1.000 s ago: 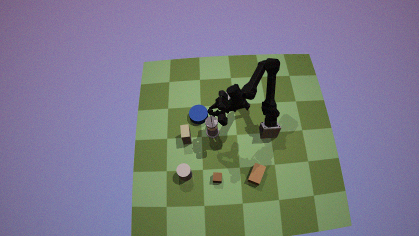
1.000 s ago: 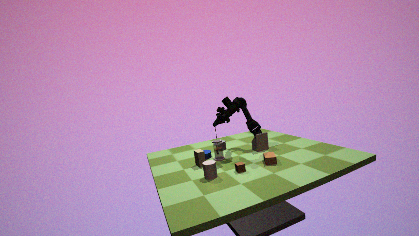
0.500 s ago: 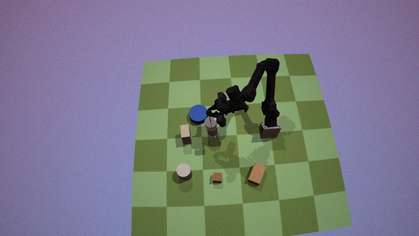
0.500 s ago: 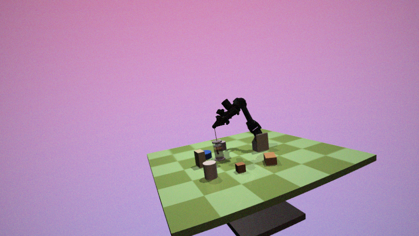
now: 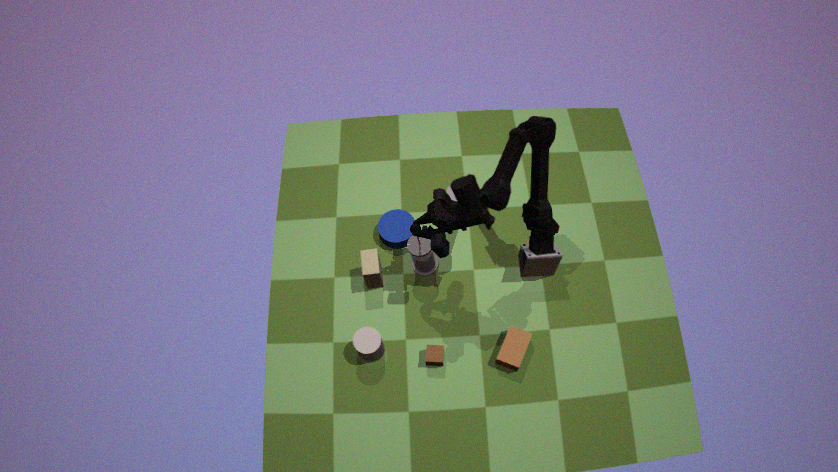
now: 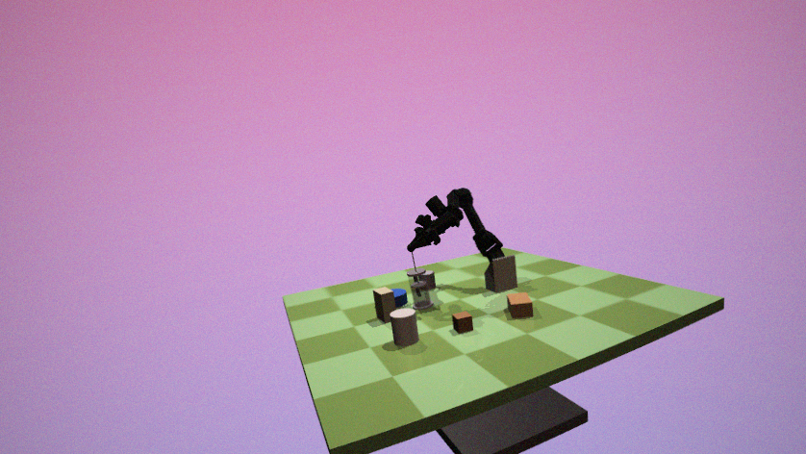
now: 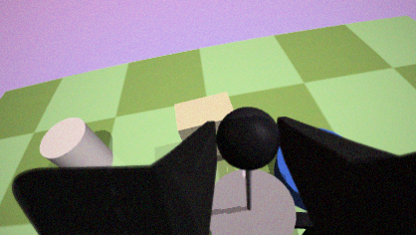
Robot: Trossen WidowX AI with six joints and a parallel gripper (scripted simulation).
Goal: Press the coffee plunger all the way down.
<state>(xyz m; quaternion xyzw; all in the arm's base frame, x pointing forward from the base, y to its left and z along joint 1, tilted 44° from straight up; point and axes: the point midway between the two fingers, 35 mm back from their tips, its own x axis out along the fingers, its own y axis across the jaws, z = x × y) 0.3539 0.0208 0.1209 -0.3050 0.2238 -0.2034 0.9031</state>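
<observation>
Right now the coffee press is 2 cm behind my gripper tip, 1 cm to the right of it and 12 cm below it. Also, from my gripper tip: small brown cube 30 cm to the left, 21 cm below; blue disc 4 cm ahead, 13 cm to the right, 22 cm below.
</observation>
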